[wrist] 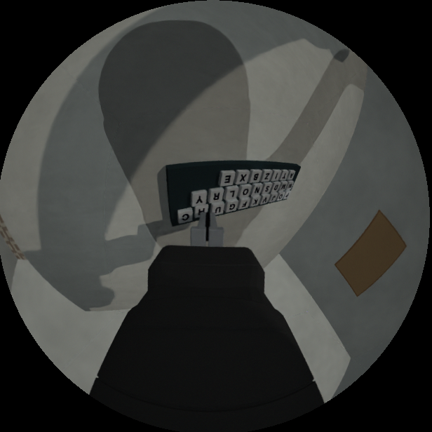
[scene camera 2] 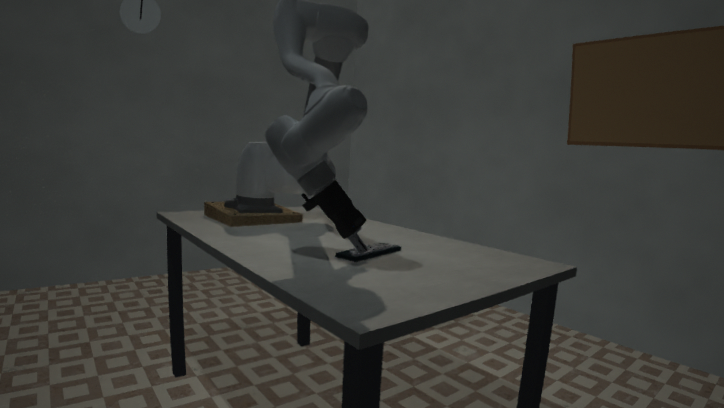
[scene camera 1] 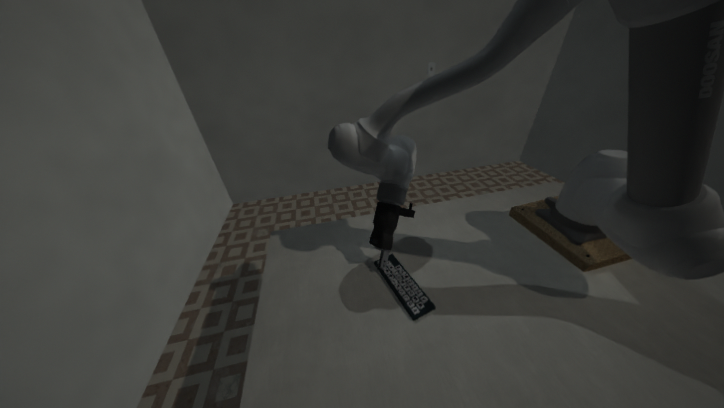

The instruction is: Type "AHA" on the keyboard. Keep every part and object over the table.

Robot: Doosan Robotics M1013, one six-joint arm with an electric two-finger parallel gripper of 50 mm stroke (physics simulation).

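Frame: origin at the arm's base, x ahead, y left, z up, level; metres.
Seen in the pictures: gripper, fingertip midpoint: (scene camera 2: 364, 251) (scene camera 1: 381, 267); arm's base at its link origin: (scene camera 2: 254, 208) (scene camera 1: 574, 223).
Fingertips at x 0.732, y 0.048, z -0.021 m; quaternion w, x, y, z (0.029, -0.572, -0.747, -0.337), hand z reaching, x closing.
Observation:
Pixels of each thing's middle, then the offset from my fingertips to it. "*": a spot on its surface instead. Level surfaces: height alone.
- keyboard at the middle of its body: (scene camera 2: 369, 250) (scene camera 1: 401, 282) dy +0.054, dx -0.049, dz -0.013 m
- table at its surface level: dz -0.022 m
- corner at a spot on its surface: (scene camera 2: 358, 337) * dy -0.282, dx +0.400, dz -0.029 m
The keyboard (scene camera 1: 405, 289) (scene camera 2: 387, 248) (wrist: 187, 180) is a dark green slab with white lettered keys, lying flat on the table (scene camera 1: 314, 354) (scene camera 2: 481, 263). In the wrist view its letters appear upside down. The H key (wrist: 200, 210) is in the row nearest the gripper, between the C key (wrist: 185, 216) and the U key (wrist: 217, 209). The A key (wrist: 291, 175) is at the far right end. My gripper (scene camera 1: 382, 265) (scene camera 2: 362, 250) (wrist: 207, 220) is shut and empty, tilted, its fingertips over the H key's edge beside U. They partly hide both keys; contact or pressing cannot be told.
The arm's base stands on a wooden board (scene camera 1: 547, 235) (scene camera 2: 253, 219) at the back of the table. The table's near corner (scene camera 2: 358, 337) shows in scene camera 2. A brown wall panel (scene camera 2: 648, 91) (wrist: 371, 253) hangs beyond the table. Arm shadows cross the table top.

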